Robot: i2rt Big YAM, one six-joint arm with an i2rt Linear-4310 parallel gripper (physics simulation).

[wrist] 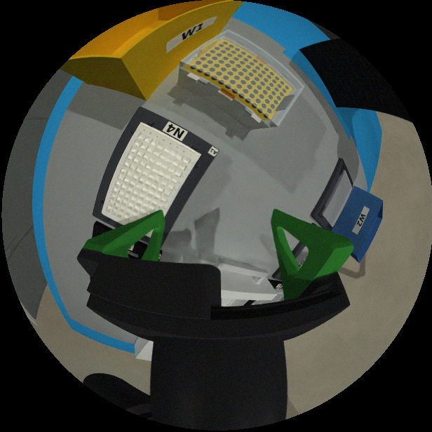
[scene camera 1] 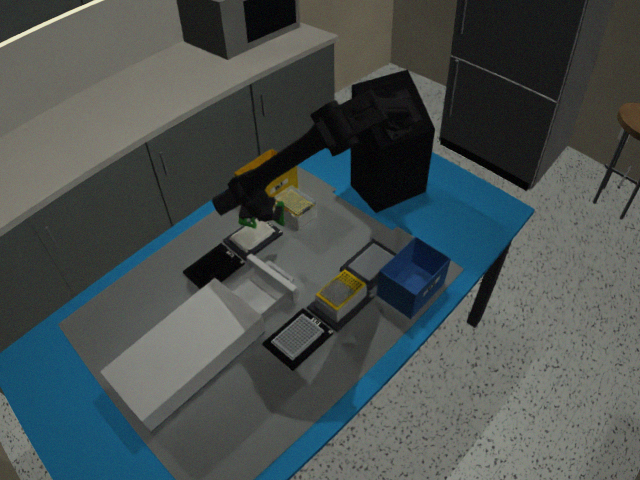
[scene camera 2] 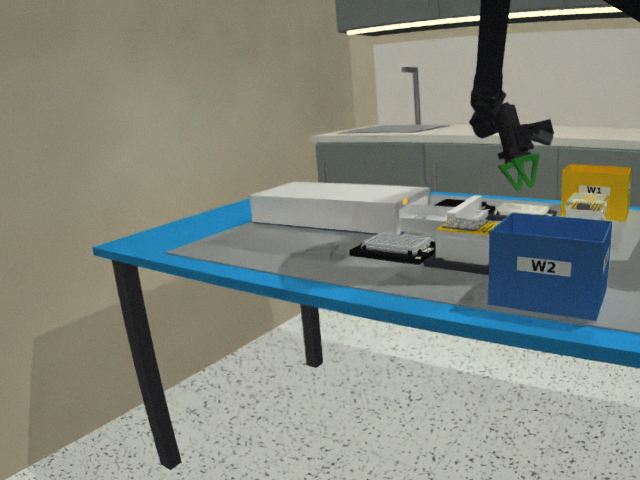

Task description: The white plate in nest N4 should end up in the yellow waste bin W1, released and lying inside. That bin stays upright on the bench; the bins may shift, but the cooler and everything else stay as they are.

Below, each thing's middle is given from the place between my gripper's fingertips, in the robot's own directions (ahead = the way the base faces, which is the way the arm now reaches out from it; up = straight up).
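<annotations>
White plate (scene camera 1: 247,238): my gripper is 40 mm short of it, 60 mm to the left of it and 70 mm above it. Measured from my hand, the black plate (scene camera 1: 218,261) is 30 mm to the right, 210 mm ahead and 70 mm below; nest N4 (wrist: 141,114) is 40 mm ahead, 60 mm to the right and 80 mm below; yellow bin W1 (scene camera 1: 289,178) is 120 mm behind, 220 mm to the right and 30 mm below.
</annotations>
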